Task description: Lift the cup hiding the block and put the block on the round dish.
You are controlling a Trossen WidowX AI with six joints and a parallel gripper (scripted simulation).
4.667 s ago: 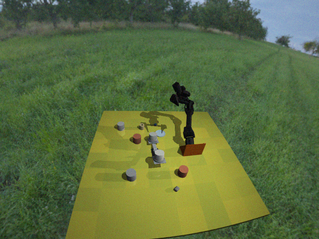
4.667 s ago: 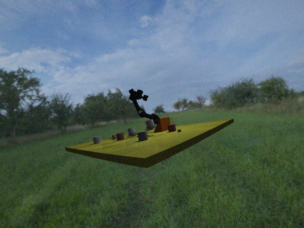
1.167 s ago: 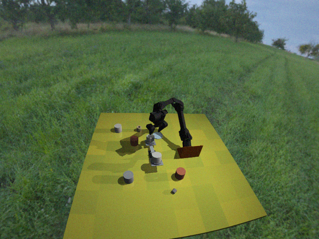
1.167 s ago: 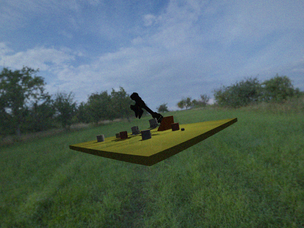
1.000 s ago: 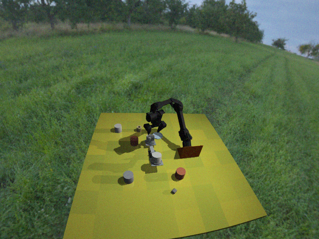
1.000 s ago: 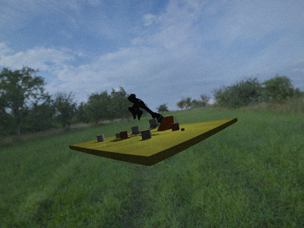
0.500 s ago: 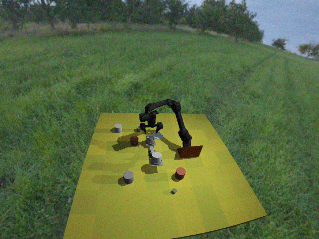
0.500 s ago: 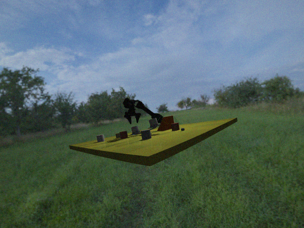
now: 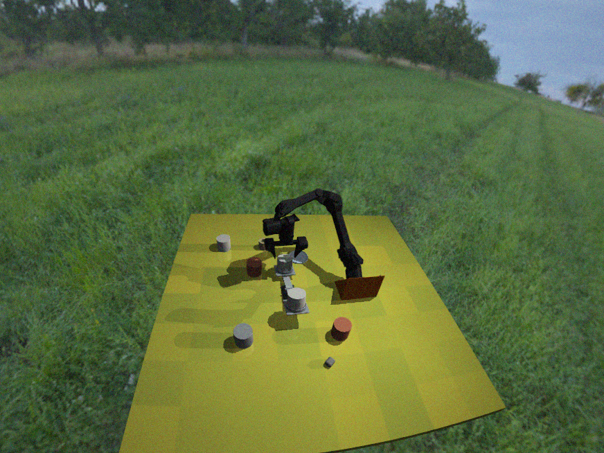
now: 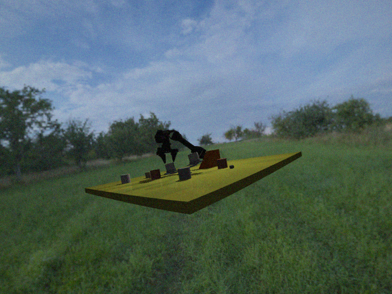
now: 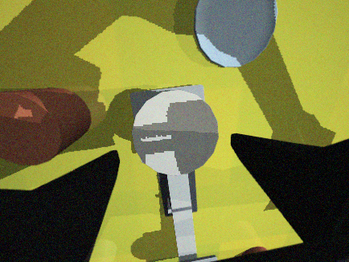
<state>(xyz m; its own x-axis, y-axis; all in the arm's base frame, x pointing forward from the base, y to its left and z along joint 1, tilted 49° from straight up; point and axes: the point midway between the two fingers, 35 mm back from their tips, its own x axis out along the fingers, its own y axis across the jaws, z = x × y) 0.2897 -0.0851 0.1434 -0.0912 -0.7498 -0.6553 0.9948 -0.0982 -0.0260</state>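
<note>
My gripper tip is now 60 mm above the pale teal block. From my gripper tip the other things lie so: tan spool 200 mm to the right, 70 mm below, 70 mm ahead; then small balance 130 mm to the left, 70 mm below, 10 mm ahead; then pale blue round dish 100 mm to the right, 100 mm behind, 90 mm below.
</note>
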